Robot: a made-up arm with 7 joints.
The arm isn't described. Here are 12 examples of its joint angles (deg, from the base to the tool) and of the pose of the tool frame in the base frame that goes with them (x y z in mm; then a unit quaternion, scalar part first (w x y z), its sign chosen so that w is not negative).
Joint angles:
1: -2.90 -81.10 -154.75 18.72 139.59 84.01 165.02
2: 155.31 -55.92 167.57 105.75 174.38 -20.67 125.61
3: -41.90 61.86 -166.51 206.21 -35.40 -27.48 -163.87
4: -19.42 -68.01 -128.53 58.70 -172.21 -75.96 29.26
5: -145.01 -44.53 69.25 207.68 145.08 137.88 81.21
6: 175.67 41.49 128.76 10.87 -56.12 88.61 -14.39
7: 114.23 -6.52 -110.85 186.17 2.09 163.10 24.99
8: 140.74 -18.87 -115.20 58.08 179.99 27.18 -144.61
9: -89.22 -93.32 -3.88 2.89 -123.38 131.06 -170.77
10: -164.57 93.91 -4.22 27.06 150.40 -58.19 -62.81
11: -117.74 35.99 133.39 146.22 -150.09 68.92 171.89
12: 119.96 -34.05 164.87 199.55 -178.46 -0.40 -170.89
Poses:
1: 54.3 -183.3 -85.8 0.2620 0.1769 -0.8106 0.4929
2: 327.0 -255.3 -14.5 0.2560 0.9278 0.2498 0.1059
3: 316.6 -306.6 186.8 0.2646 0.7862 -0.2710 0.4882
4: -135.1 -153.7 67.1 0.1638 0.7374 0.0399 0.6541
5: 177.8 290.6 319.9 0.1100 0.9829 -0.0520 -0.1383
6: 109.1 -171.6 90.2 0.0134 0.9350 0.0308 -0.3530
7: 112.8 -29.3 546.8 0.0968 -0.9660 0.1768 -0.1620
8: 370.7 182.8 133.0 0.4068 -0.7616 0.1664 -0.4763
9: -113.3 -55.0 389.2 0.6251 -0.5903 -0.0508 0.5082
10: 47.5 85.3 38.9 0.3488 0.2045 0.4552 0.7932
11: 28.8 -279.8 680.2 0.1809 0.4231 0.4612 -0.7586
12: 142.3 -229.4 621.8 0.5176 0.1390 -0.0262 0.8439
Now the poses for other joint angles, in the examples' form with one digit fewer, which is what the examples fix.
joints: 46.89 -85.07 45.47 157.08 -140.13 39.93 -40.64
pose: -456 -314 346 0.475 0.188 -0.578 0.636
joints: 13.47 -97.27 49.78 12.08 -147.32 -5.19 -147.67
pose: 116 167 255 0.231 -0.641 -0.042 -0.731
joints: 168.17 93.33 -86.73 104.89 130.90 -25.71 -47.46
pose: -168 429 224 0.454 -0.448 -0.402 -0.657
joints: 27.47 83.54 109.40 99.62 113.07 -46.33 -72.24
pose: 43 427 216 0.440 -0.837 0.022 0.325
